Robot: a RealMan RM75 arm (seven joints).
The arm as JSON. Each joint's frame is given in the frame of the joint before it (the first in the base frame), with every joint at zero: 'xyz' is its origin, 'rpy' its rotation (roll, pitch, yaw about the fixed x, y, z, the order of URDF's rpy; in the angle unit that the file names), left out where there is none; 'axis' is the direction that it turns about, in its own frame. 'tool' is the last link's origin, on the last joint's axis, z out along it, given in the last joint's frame.
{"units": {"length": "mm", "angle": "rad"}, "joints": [
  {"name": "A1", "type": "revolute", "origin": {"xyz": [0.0, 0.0, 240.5], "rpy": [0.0, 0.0, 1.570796]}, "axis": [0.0, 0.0, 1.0]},
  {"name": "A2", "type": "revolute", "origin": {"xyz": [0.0, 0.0, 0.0], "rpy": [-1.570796, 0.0, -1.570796]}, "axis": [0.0, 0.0, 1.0]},
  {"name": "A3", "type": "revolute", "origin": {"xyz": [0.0, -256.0, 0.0], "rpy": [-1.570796, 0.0, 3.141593]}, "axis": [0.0, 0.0, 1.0]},
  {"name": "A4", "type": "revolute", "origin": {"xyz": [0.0, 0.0, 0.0], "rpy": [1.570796, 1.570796, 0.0]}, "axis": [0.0, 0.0, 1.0]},
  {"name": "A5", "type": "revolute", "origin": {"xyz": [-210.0, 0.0, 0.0], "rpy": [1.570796, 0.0, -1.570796]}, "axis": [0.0, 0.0, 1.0]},
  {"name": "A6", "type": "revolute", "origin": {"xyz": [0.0, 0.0, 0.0], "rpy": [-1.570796, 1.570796, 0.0]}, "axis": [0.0, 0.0, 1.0]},
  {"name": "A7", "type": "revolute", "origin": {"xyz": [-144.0, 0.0, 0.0], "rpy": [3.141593, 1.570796, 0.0]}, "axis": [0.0, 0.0, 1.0]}
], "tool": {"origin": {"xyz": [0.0, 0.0, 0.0], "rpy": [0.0, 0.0, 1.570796]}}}
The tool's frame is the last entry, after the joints.
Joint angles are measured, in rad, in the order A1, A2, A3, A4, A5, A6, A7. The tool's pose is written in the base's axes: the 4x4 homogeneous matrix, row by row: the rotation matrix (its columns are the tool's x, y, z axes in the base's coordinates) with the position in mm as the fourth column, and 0 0 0 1 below. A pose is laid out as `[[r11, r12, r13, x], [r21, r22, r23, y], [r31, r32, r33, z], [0, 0, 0, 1]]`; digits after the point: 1 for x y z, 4 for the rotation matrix.
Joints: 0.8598, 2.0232, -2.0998, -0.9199, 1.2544, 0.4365, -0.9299
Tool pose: [[0.9911, -0.1113, -0.0734, 81.0], [-0.0664, -0.8893, 0.4524, 392.5], [-0.1156, -0.4435, -0.8888, -130.8], [0, 0, 0, 1]]
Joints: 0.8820, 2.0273, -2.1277, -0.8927, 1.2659, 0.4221, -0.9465
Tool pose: [[0.9950, -0.0790, -0.0612, 81.0], [-0.0435, -0.8937, 0.4465, 391.8], [-0.0899, -0.4416, -0.8927, -136.6], [0, 0, 0, 1]]
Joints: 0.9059, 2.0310, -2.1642, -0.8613, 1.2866, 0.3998, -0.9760
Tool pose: [[0.9982, -0.0356, -0.0487, 81.8], [-0.0103, -0.8966, 0.4427, 391.1], [-0.0594, -0.4414, -0.8953, -142.7], [0, 0, 0, 1]]
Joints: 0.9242, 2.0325, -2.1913, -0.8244, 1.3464, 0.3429, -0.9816
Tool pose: [[0.9960, -0.0657, -0.0609, 82.1], [-0.0296, -0.8832, 0.4681, 395.9], [-0.0845, -0.4644, -0.8816, -144.3], [0, 0, 0, 1]]
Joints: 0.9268, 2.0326, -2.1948, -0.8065, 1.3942, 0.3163, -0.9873
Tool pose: [[0.9917, -0.1071, -0.0707, 83.5], [-0.0598, -0.8730, 0.4840, 399.3], [-0.1136, -0.4758, -0.8722, -143.2], [0, 0, 0, 1]]
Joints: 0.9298, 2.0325, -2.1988, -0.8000, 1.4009, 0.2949, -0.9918
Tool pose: [[0.9914, -0.1067, -0.0761, 83.1], [-0.0548, -0.8649, 0.4990, 401.8], [-0.1191, -0.4905, -0.8632, -142.3], [0, 0, 0, 1]]
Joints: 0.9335, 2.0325, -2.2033, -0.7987, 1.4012, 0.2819, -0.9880
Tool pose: [[0.9911, -0.1055, -0.0810, 81.7], [-0.0502, -0.8607, 0.5066, 402.9], [-0.1232, -0.4980, -0.8584, -142.0], [0, 0, 0, 1]]
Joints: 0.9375, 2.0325, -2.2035, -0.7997, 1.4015, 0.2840, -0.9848
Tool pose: [[0.9910, -0.1049, -0.0830, 79.9], [-0.0491, -0.8622, 0.5043, 402.9], [-0.1244, -0.4957, -0.8596, -142.2], [0, 0, 0, 1]]
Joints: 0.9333, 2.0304, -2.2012, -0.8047, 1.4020, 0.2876, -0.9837
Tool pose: [[0.9905, -0.1094, -0.0837, 80.4], [-0.0528, -0.8627, 0.5030, 402.6], [-0.1273, -0.4938, -0.8602, -141.5], [0, 0, 0, 1]]
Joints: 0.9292, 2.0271, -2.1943, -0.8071, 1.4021, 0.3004, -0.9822
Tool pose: [[0.9900, -0.1170, -0.0791, 82.2], [-0.0623, -0.8645, 0.4988, 402.8], [-0.1268, -0.4888, -0.8631, -140.1], [0, 0, 0, 1]]
